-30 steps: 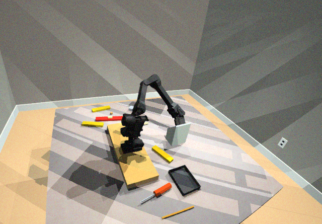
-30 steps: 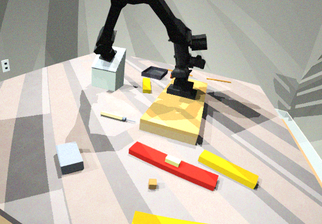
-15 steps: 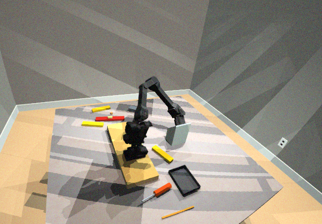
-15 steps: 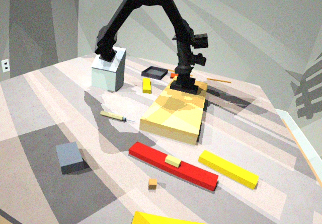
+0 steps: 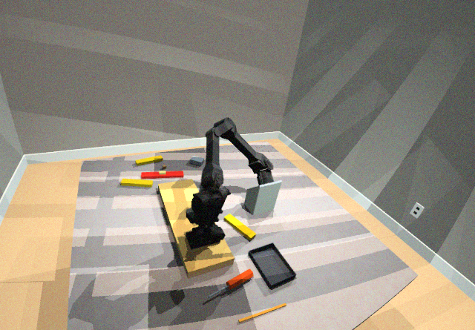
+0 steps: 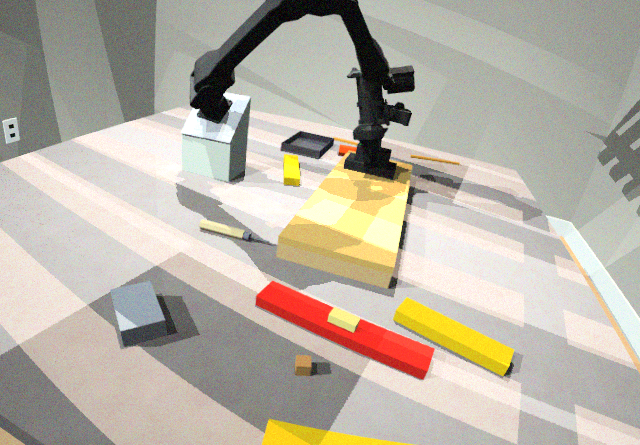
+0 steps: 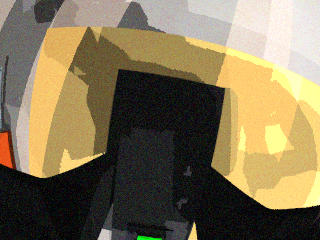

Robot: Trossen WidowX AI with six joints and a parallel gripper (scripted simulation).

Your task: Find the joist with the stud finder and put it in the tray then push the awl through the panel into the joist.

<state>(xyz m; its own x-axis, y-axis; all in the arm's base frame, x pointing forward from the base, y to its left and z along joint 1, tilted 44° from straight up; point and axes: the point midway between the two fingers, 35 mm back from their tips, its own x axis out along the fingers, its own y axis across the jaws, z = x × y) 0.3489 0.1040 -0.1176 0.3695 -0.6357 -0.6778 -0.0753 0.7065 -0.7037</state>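
My gripper tip is 24 cm past the black tray, 17 cm to the right of it and 5 cm above it. The rest, counted from my gripper tip: stud finder (2 cm behind, 2 cm above); awl (39 cm to the right, 13 cm behind, 6 cm below); red level (51 cm to the right, 8 cm ahead, 5 cm below).
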